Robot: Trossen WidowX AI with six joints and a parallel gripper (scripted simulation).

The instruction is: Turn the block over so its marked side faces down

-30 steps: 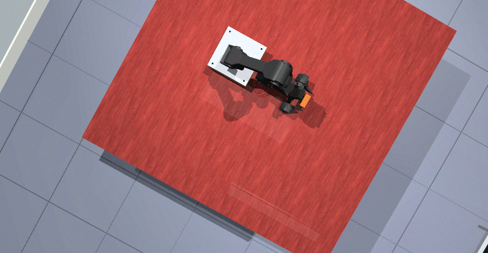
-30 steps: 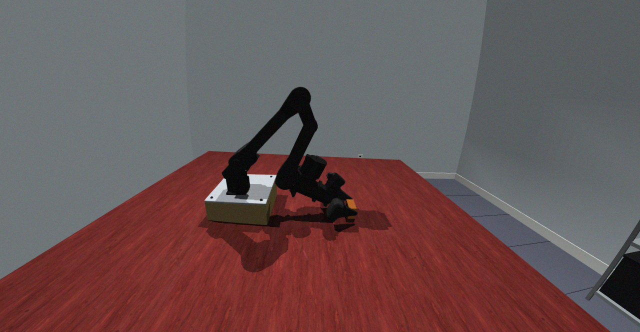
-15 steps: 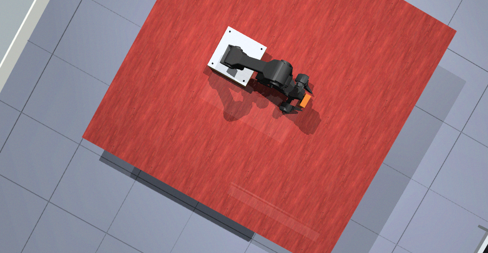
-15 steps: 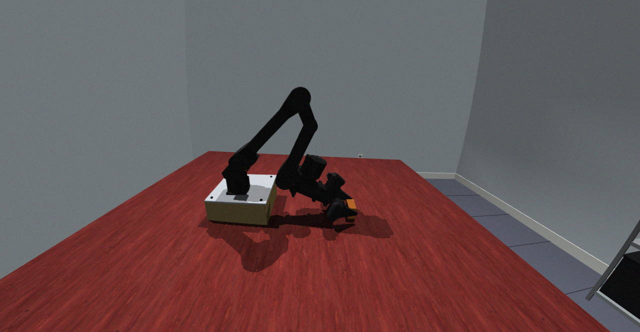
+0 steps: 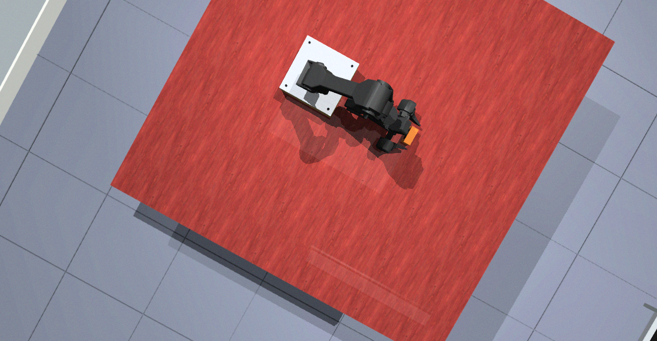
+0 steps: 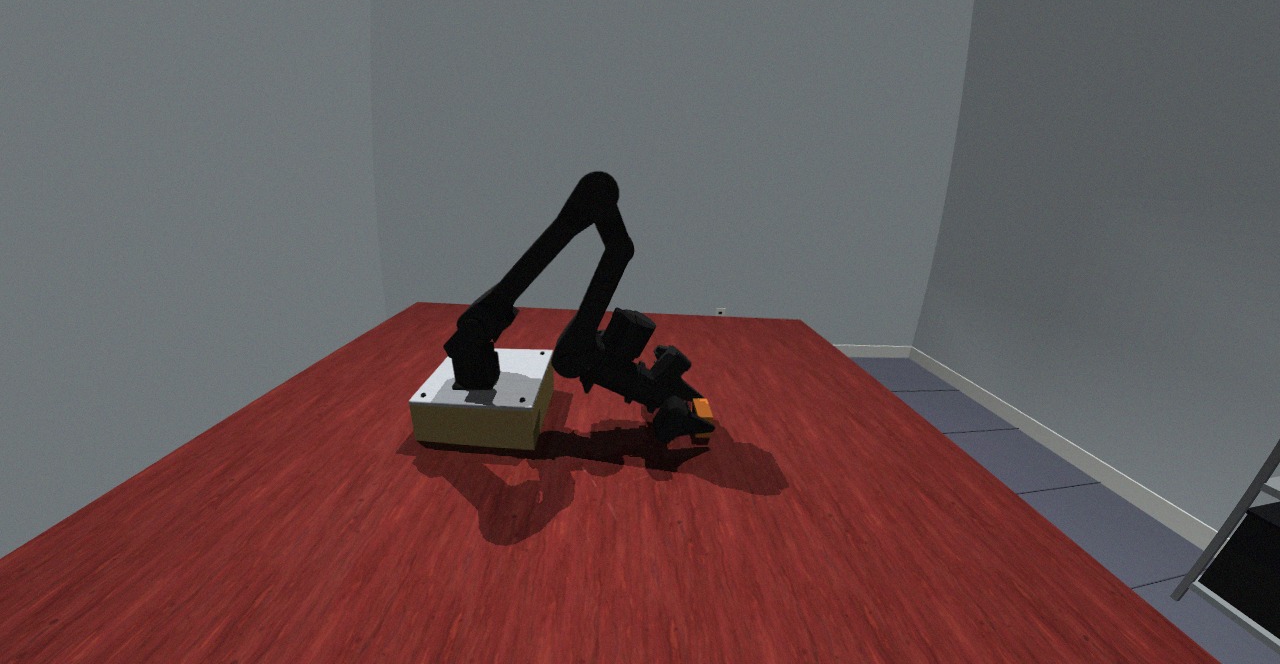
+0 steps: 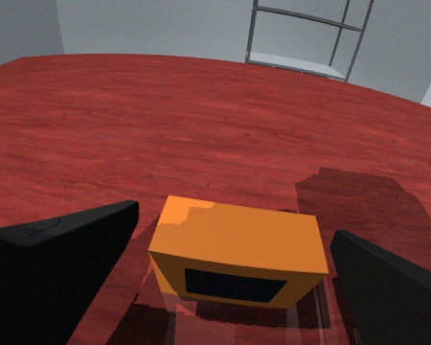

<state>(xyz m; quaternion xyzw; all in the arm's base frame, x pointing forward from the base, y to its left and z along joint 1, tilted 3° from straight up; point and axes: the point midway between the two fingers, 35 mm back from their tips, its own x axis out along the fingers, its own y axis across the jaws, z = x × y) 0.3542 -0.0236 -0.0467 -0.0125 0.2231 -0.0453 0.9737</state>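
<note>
Now: gripper tip 20 mm past the orange block and 10 mm above it.
</note>
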